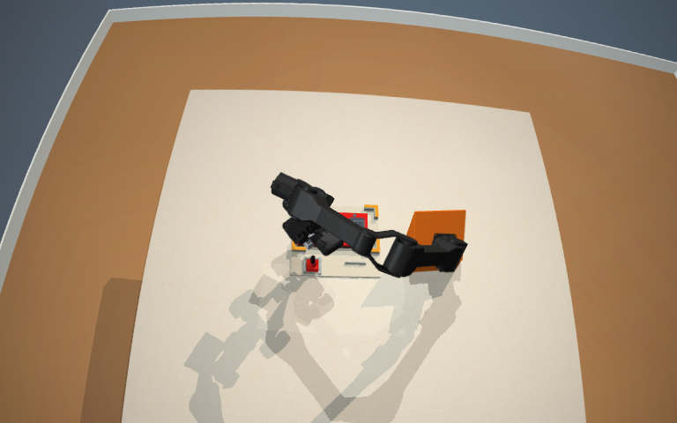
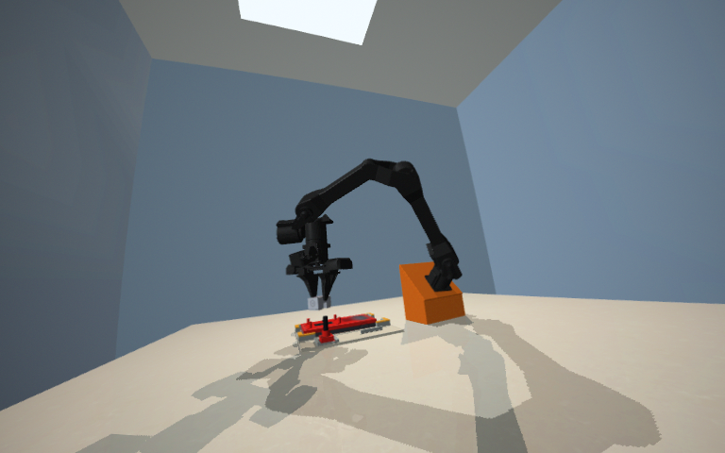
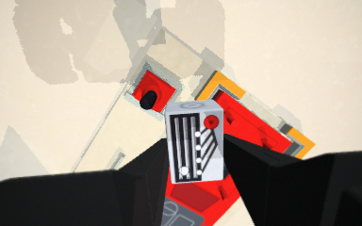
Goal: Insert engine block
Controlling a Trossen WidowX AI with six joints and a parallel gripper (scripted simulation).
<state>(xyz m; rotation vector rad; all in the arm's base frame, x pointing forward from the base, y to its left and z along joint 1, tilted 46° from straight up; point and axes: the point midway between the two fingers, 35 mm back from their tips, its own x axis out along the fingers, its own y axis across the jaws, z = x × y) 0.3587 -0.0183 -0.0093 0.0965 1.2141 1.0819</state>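
The fixture is 60 mm behind my gripper tip, 60 mm to the right of it and 80 mm below it. Also, from my gripper tip: engine block 10 mm below.
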